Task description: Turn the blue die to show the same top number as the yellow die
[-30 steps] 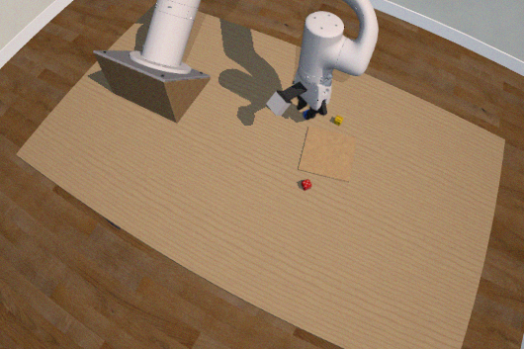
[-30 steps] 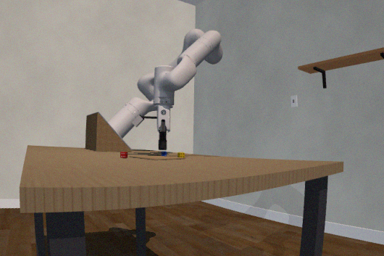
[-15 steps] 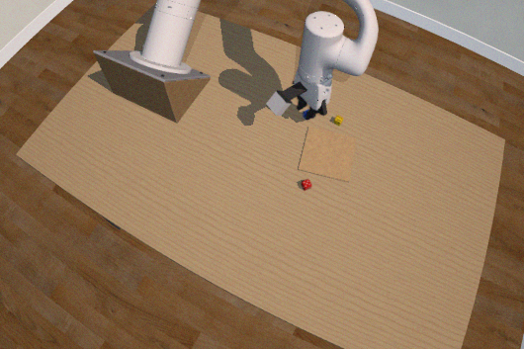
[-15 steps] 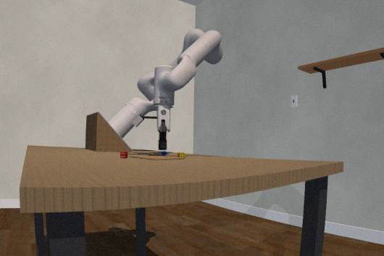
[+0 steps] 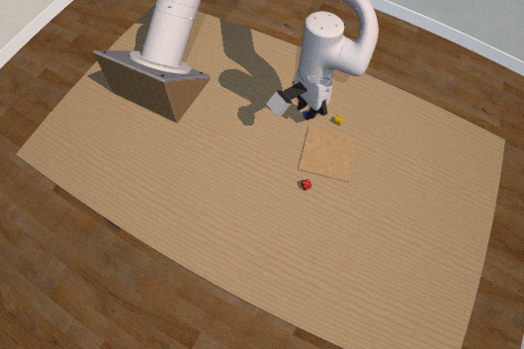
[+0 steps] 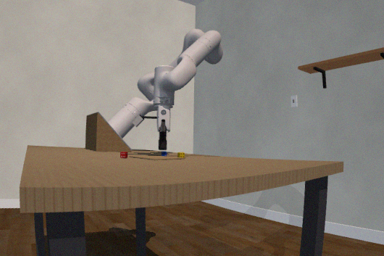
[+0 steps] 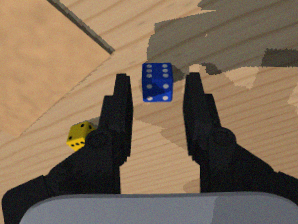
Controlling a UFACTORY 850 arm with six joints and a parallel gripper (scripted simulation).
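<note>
My gripper is now 4 cm above the blue die and 1 cm to the right of it. Also, from my hand: red die: 18 cm to the right, 11 cm ahead, 4 cm below; tan mat: 11 cm ahead, 7 cm to the right, 4 cm below; yellow die: 9 cm ahead, 4 cm to the left, 4 cm below.
</note>
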